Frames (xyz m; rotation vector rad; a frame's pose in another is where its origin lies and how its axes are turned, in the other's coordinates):
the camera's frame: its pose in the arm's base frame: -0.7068 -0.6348 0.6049 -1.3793 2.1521 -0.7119
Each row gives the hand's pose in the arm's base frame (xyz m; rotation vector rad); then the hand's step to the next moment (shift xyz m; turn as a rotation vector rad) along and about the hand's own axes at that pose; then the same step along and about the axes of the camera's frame.
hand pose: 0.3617 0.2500 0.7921 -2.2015 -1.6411 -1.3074
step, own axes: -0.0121 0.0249 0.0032 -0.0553 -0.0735 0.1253
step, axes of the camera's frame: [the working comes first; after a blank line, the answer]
step, axes of the arm's base frame: 0.0217 -0.0175 -0.0005 0.0078 0.0568 -0.1445

0.0080 -0.0204 0.0172 -0.0381 0.1094 0.1036
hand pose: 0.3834 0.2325 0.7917 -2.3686 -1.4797 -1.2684
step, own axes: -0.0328 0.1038 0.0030 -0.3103 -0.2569 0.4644
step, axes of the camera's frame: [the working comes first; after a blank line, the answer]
step, axes of the arm's base frame: 0.0759 -0.0773 0.0114 0.0204 0.1271 -0.6012

0.0414 -0.0856 0.0531 -0.0537 0.4244 0.4415
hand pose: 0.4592 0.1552 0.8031 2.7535 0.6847 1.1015
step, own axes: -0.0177 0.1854 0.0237 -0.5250 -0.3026 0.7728
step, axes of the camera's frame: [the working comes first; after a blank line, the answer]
step, axes of the arm's base frame: 0.0734 -0.1719 0.0179 0.0748 0.0960 -0.9745

0.1285 -0.1219 0.0623 -0.0016 0.6210 0.7608
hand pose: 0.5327 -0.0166 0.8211 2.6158 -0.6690 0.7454
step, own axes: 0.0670 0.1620 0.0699 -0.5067 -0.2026 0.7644
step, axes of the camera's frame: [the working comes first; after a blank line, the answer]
step, axes of the arm's base frame: -0.0061 -0.1883 0.0120 0.0330 0.0102 -0.9386

0.1740 -0.0707 0.0184 0.0888 0.5950 0.7212
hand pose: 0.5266 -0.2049 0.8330 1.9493 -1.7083 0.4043
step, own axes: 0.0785 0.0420 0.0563 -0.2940 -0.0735 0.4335
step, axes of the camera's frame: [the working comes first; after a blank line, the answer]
step, axes of the arm's base frame: -0.0345 -0.0995 0.0033 -0.0230 0.0081 -0.5284

0.1040 -0.0145 -0.0081 0.0634 0.3636 0.3789
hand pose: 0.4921 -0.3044 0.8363 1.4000 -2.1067 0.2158
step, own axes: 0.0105 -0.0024 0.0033 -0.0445 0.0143 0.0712
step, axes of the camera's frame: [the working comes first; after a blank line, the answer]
step, axes of the arm's base frame: -0.0020 -0.0108 0.0027 -0.0281 0.0097 -0.0798

0.0103 -0.0043 -0.0015 0.0109 0.0744 0.0400
